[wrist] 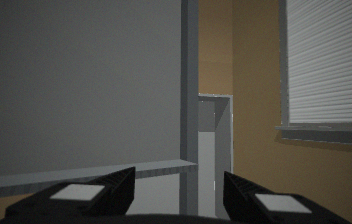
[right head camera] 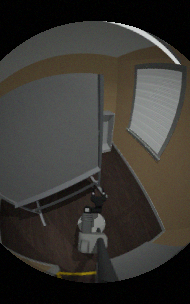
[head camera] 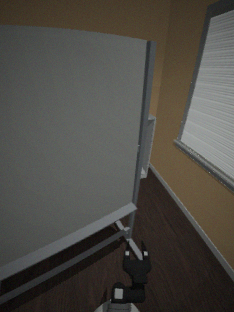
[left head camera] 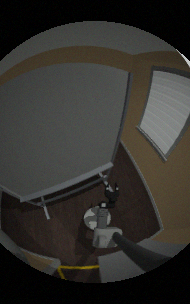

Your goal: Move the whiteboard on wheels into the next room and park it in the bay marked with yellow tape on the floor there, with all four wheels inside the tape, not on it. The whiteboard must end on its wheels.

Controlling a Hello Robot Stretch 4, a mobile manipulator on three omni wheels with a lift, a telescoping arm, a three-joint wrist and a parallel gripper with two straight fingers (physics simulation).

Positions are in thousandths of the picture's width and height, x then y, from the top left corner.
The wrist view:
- my gripper: 507,824
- grey shelf unit: 612,498
